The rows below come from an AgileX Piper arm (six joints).
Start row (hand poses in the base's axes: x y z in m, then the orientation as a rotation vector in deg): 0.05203 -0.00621 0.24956 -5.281 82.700 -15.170
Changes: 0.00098 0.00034 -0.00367 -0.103 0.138 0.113; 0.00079 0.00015 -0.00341 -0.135 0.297 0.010; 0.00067 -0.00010 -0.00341 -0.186 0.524 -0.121; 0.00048 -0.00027 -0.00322 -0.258 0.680 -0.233; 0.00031 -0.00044 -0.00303 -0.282 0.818 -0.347; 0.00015 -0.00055 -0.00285 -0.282 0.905 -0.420; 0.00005 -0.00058 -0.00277 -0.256 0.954 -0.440; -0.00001 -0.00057 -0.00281 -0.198 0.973 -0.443; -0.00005 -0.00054 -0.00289 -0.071 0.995 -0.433; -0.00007 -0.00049 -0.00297 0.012 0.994 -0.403; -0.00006 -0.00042 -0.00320 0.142 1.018 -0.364
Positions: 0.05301 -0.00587 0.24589 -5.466 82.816 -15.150; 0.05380 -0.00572 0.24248 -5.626 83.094 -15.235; 0.05447 -0.00582 0.23907 -5.766 83.602 -15.461; 0.05495 -0.00609 0.23585 -5.906 84.265 -15.829; 0.05526 -0.00653 0.23282 -6.003 85.071 -16.306; 0.05541 -0.00708 0.22997 -6.059 85.969 -16.842; 0.05546 -0.00766 0.22720 -6.087 86.921 -17.375; 0.05545 -0.00823 0.22439 -6.070 87.899 -17.868; 0.05540 -0.00877 0.22150 -5.964 88.915 -18.256; 0.05533 -0.00926 0.21853 -5.815 89.939 -18.556; 0.05527 -0.00968 0.21533 -5.598 91.002 -18.723
